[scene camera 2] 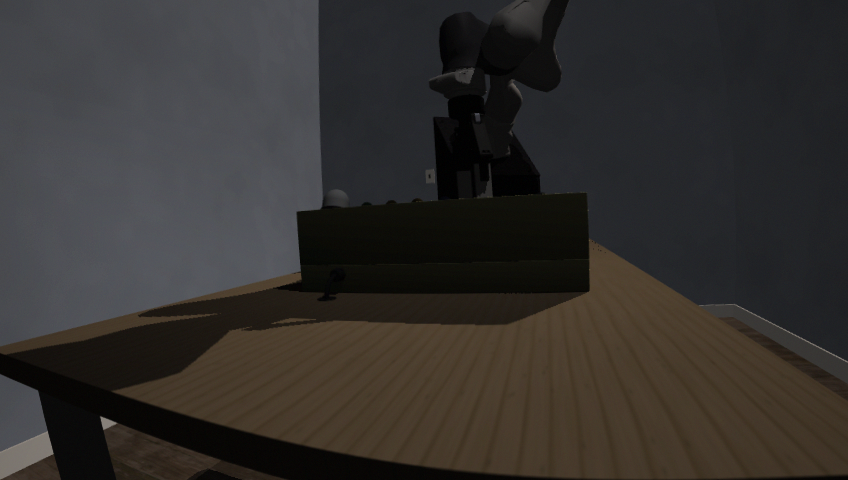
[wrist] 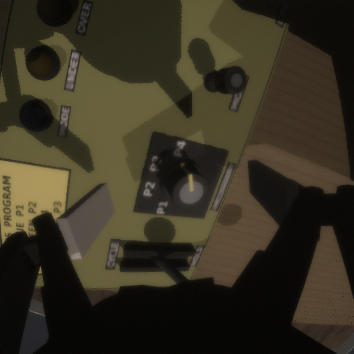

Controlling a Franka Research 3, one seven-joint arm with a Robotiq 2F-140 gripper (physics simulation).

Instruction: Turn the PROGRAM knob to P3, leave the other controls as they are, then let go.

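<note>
The PROGRAM knob is a black knob with a grey cap and a yellow line, on a black plate marked P1 to P4 in the wrist view. Its line points up the view, roughly toward P4. My gripper is open and empty. Its fingers stand wide on either side of the knob, apart from it: the left pad is over the panel, the right one over wood beyond the panel's edge. In scene camera 2, its fingertips are near the top of the green box; the knob does not show there.
Beside the knob are a black slider labelled CYCLE and a black toggle. Dark round buttons and a yellow card lie left. The box stands on a wooden table, with a pale dome on top.
</note>
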